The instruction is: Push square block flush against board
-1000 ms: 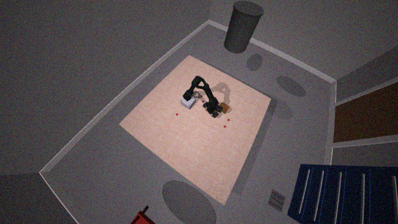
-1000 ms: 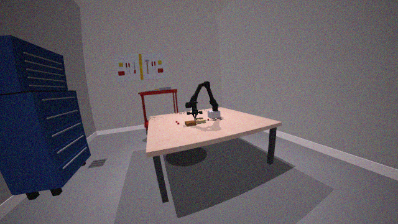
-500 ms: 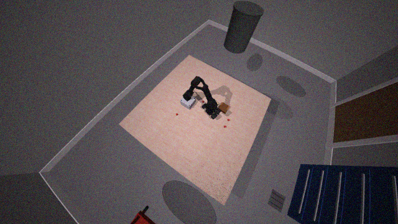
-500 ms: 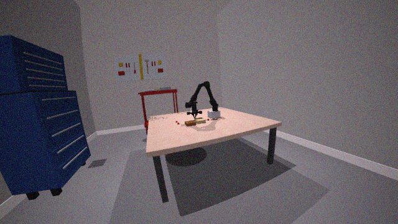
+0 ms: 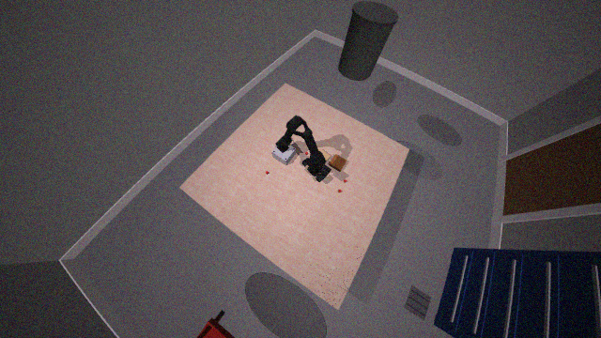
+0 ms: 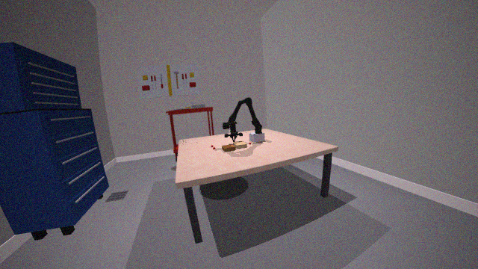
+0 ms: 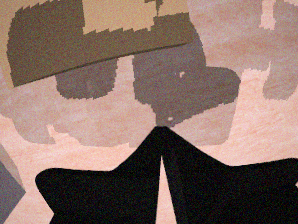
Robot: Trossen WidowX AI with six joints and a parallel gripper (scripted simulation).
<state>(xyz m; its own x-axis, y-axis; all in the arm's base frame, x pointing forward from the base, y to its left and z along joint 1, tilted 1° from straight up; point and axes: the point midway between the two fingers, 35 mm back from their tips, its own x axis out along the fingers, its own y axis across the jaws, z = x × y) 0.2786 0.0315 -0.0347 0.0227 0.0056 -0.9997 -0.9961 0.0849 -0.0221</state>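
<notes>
My gripper tip is now 4 cm past the pale tan flat piece, 13 cm to the right of it and 1 cm below it. From my gripper tip the other things lie so: square block: 8 cm ahead, 21 cm to the left, 1 cm above.
</notes>
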